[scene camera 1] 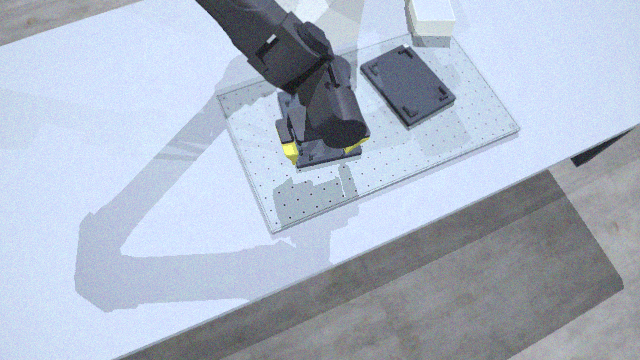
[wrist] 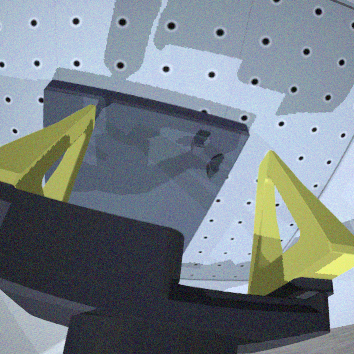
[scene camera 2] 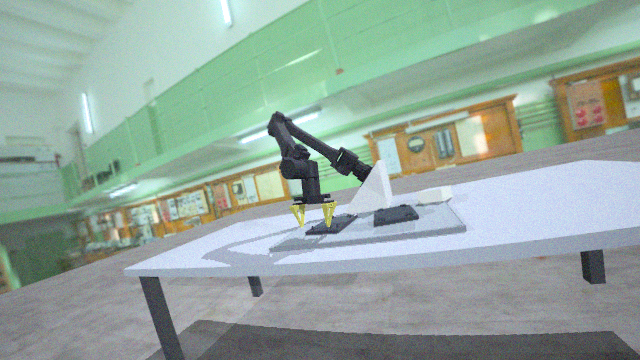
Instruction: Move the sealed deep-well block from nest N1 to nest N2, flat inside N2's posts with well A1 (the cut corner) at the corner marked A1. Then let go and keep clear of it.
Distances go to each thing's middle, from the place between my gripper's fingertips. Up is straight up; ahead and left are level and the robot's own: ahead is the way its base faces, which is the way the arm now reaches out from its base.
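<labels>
Picture the perforated plate (scene camera 1: 393,150) for me: my gripper is 140 mm to the right of it, 60 mm past it and 30 mm above it.
</labels>
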